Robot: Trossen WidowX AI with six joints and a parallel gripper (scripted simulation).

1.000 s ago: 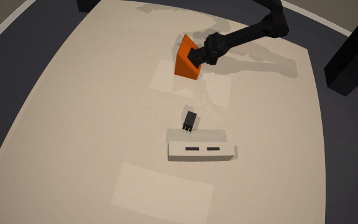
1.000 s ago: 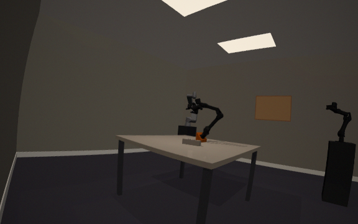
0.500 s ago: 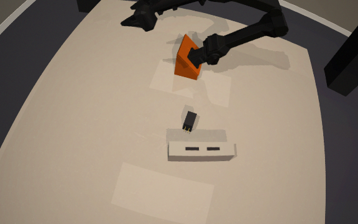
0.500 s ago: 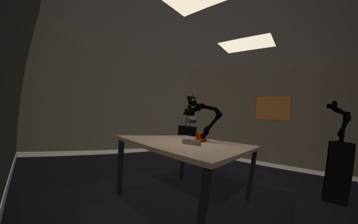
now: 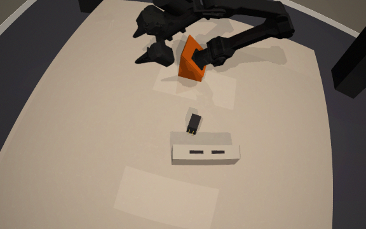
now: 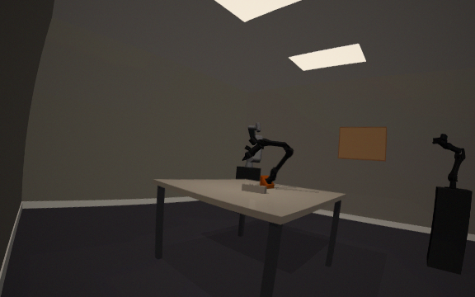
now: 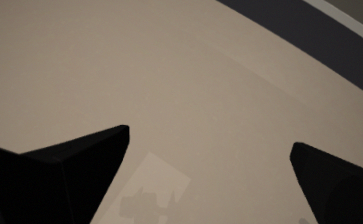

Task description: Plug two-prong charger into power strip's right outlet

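My gripper tip is now 23 cm above the black two-prong charger, 20 cm to the right of it and 5 cm short of it.
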